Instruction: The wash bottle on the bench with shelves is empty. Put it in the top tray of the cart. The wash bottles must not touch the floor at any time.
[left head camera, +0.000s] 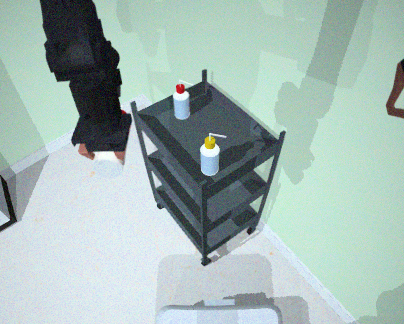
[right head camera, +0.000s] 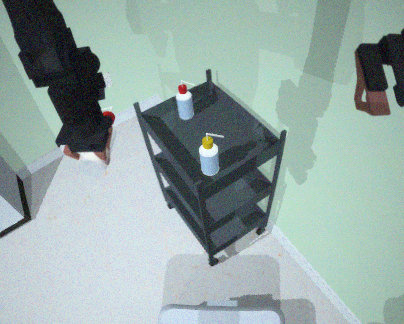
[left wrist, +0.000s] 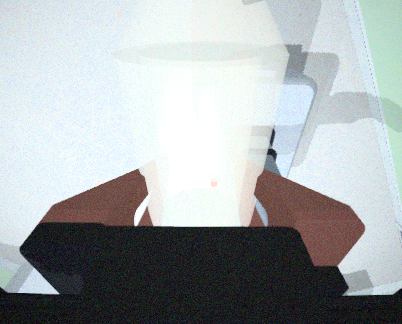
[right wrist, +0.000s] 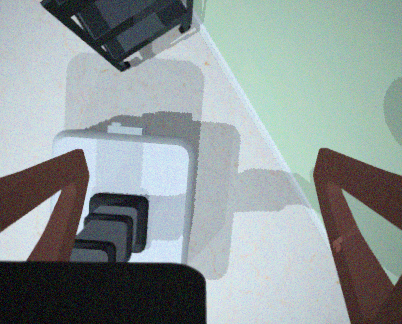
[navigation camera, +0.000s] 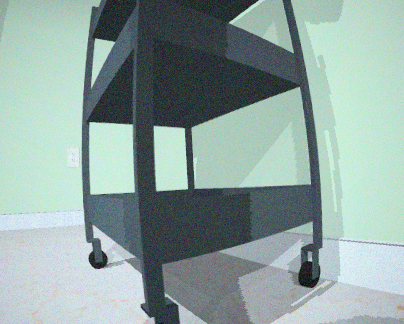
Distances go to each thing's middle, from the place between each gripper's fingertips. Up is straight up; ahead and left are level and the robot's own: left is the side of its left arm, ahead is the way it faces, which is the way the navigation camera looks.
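Position of my right gripper relative to the white wash bottle (right head camera: 89, 164): 470 mm to the right of it, 140 mm short of it, 210 mm above it.
My left gripper is 10 mm to the right of the white wash bottle and 40 mm short of it, and 20 mm below it.
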